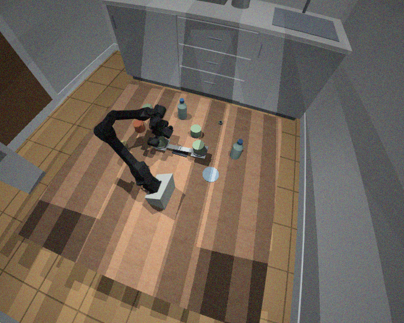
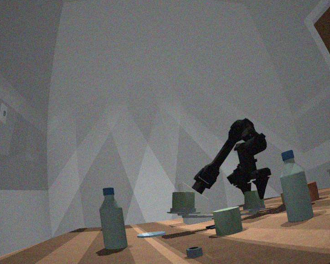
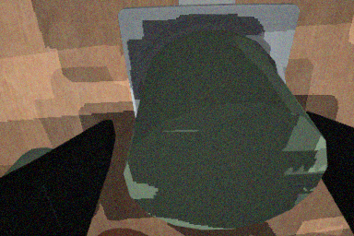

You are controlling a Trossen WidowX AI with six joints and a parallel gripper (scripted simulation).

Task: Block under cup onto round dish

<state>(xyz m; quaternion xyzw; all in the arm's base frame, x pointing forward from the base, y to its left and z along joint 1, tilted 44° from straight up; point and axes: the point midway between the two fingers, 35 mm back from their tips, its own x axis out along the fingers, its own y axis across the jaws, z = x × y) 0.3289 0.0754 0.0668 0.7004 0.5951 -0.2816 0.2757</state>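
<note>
The green cup is 2 cm to the left of my gripper tip. Round my gripper tip: orange cup (20 cm to the left, 11 cm ahead, 2 cm below); then pale blue round dish (36 cm to the right, 13 cm behind, 5 cm below); then grey block (2 cm below).
</note>
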